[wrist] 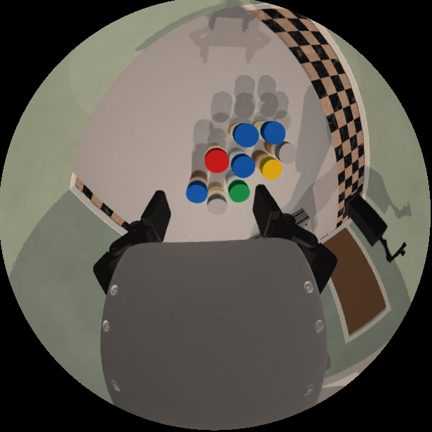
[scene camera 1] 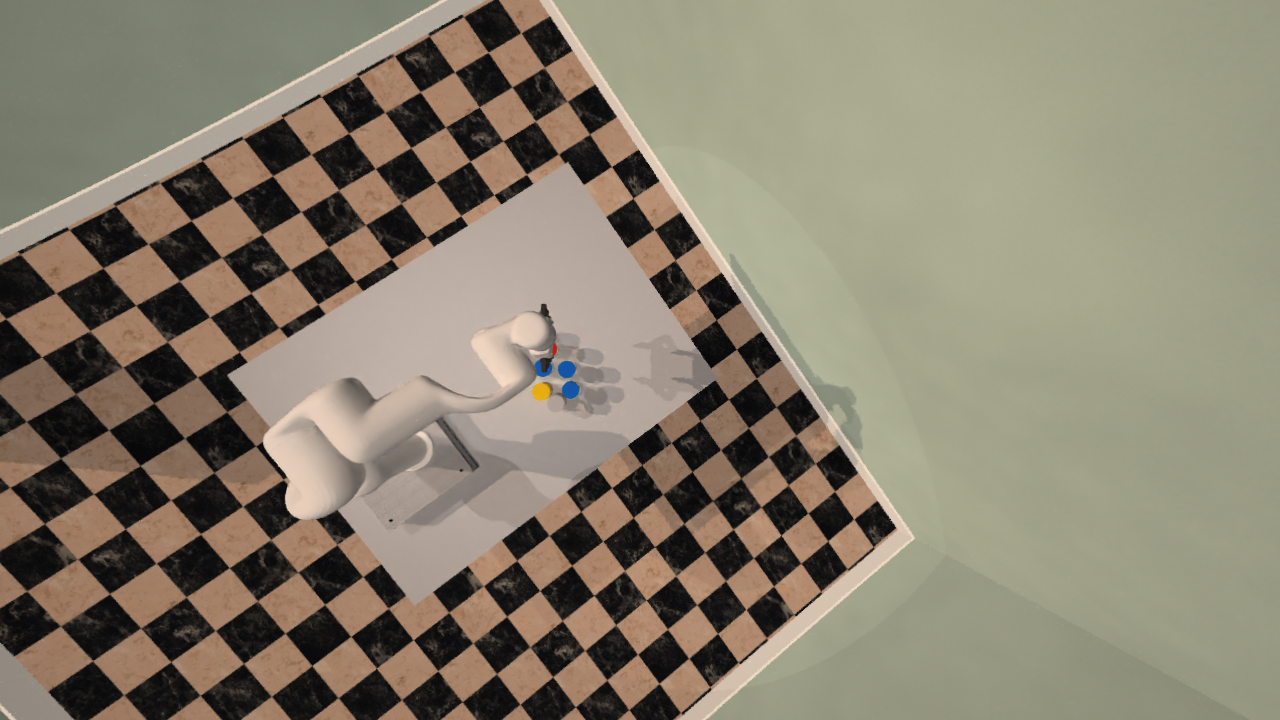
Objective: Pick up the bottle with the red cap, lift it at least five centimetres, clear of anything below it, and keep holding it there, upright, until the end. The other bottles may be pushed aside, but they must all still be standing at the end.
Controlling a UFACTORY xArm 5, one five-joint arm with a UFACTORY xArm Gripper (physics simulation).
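Frame: origin at the arm's base, x ahead, y left, z up, level; centimetres.
Seen in the pictures: arm's base, origin of its link: [scene camera 1: 412, 449].
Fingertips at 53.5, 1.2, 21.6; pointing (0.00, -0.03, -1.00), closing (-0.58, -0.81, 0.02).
Observation:
Offsets run from my fingertips to a thing's top centre, as dx, dy, dz. Level surfaces: height alone.
The red-capped bottle {-2.4, -0.1, -17.8} [scene camera 1: 554, 349] [wrist: 217, 160] stands upright at the left side of the bottle group in the wrist view. The arm's wrist partly hides it in the scene view. In the wrist view a blue-capped bottle [wrist: 196, 192], a grey-capped one [wrist: 217, 204] and a green-capped one [wrist: 239, 191] stand nearer the fingers than it. Another blue-capped bottle [scene camera 1: 543, 368] [wrist: 243, 166] stands right of it. My gripper [scene camera 1: 544, 338] [wrist: 210, 199] is wide open and empty, above the bottles. Its exact height is unclear.
Two blue-capped bottles {-1.5, -8.9, -17.8} [scene camera 1: 566, 368] [wrist: 246, 135] {-4.4, -14.8, -17.8} [scene camera 1: 571, 390] [wrist: 273, 132], a yellow-capped one {-12.0, -9.9, -17.8} [scene camera 1: 541, 392] [wrist: 272, 169] and a second grey-capped one {-10.6, -15.6, -17.8} [scene camera 1: 556, 402] [wrist: 286, 152] stand in the group. They stand on the pale mat {dz -28.3} [scene camera 1: 429, 304] [wrist: 135, 125].

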